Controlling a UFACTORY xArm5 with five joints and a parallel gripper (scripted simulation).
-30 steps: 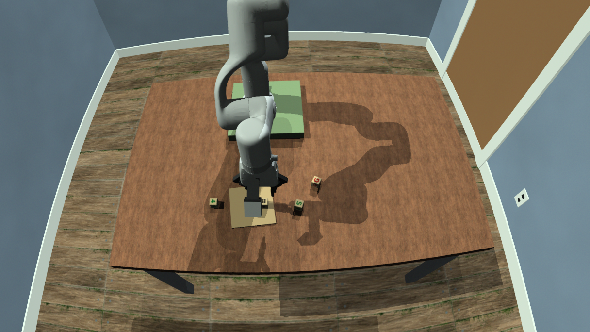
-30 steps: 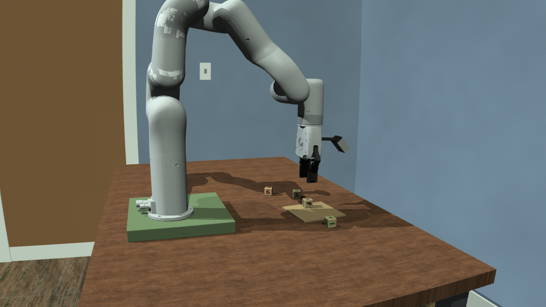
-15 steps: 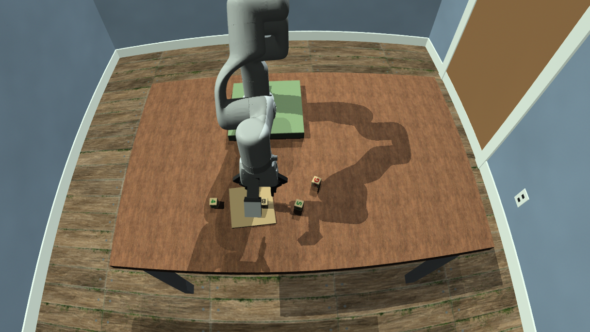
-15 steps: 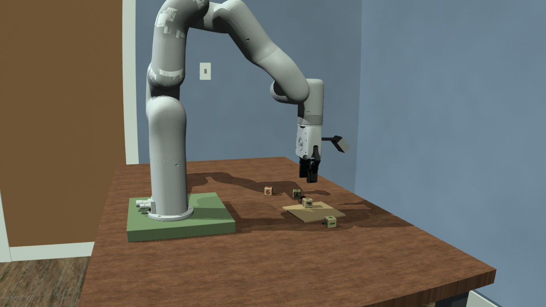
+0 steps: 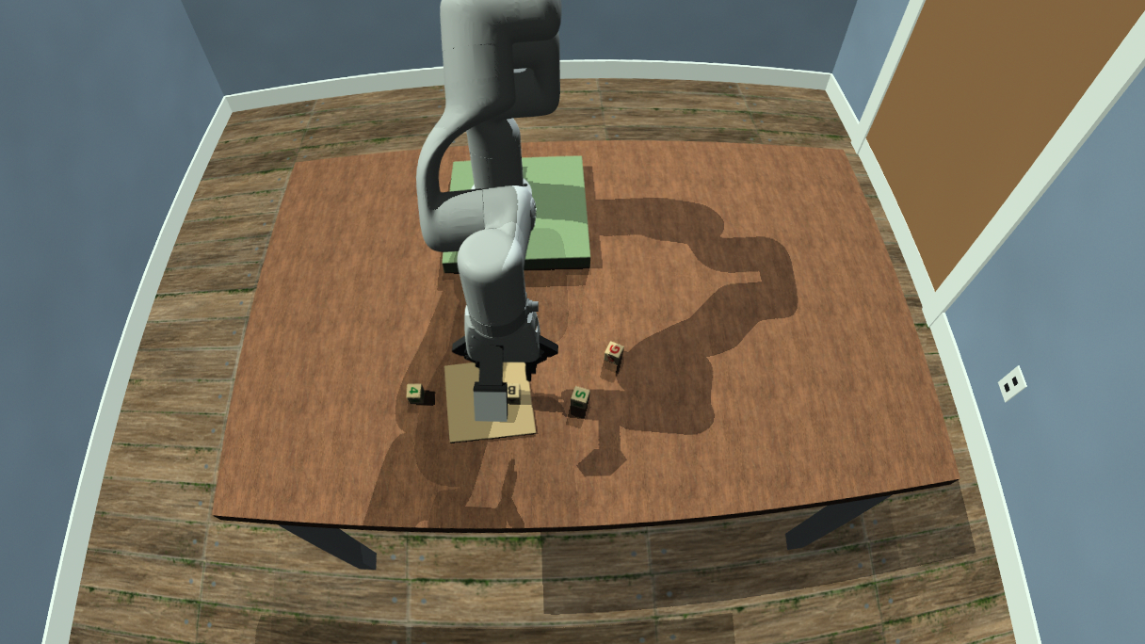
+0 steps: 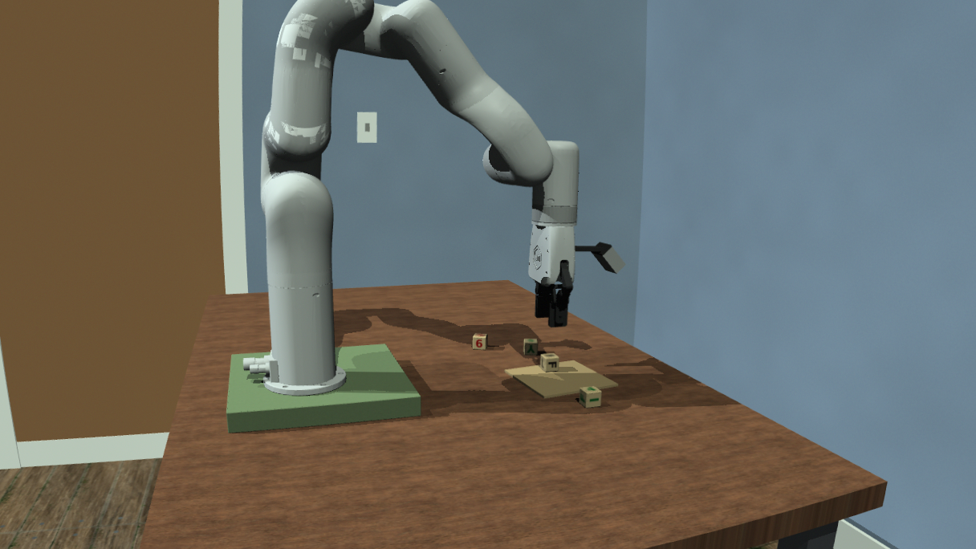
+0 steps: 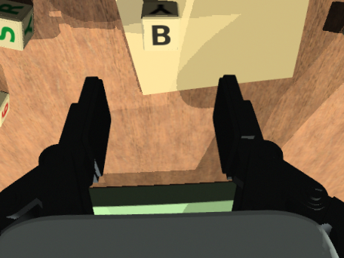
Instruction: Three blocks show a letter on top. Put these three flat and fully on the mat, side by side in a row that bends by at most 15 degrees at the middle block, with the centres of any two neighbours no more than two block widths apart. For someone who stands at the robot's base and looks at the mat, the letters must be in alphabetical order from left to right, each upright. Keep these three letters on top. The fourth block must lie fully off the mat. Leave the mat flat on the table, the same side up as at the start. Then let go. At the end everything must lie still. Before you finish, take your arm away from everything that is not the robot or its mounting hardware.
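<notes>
The tan mat is 10 mm ahead of my hand, 40 mm to the right of it and 100 mm below it. Also, from my hand: cream block 10 mm ahead, 160 mm to the right, 90 mm below.
</notes>
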